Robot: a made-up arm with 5 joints.
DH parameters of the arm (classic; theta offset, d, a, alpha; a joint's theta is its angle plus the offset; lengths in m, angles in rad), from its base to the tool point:
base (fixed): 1.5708 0.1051 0 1.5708
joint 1: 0 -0.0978 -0.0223 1.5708
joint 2: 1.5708 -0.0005 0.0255 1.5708
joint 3: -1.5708 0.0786 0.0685 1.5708
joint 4: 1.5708 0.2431 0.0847 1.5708
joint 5: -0.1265 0 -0.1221 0
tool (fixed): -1.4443 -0.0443 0 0
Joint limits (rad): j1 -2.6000..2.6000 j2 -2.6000..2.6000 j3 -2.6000..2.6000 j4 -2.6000..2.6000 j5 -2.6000..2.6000
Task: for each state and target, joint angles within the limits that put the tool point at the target. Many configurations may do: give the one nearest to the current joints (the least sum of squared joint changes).
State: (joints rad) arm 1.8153 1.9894 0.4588 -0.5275 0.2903
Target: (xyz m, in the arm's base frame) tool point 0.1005 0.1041 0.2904
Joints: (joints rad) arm 1.3865 1.9809 -0.2963 -0.5983 -0.5153
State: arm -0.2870 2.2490 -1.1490 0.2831 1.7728
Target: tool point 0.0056 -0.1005 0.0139
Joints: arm -0.2368 2.2567 -1.1632 0.4733 1.5162
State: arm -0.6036 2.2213 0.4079 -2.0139 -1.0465
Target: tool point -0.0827 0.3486 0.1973
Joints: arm -0.4942 1.3532 0.3136 -2.2563 -1.2211
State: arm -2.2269 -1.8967 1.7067 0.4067 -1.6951
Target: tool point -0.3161 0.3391 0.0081
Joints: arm -1.9815 -2.0474 1.7262 0.1941 -1.8923
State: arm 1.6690 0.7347 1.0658 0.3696 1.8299
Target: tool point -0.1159 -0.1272 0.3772
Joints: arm 1.3771 0.0208 0.8799 -0.2742 2.6000
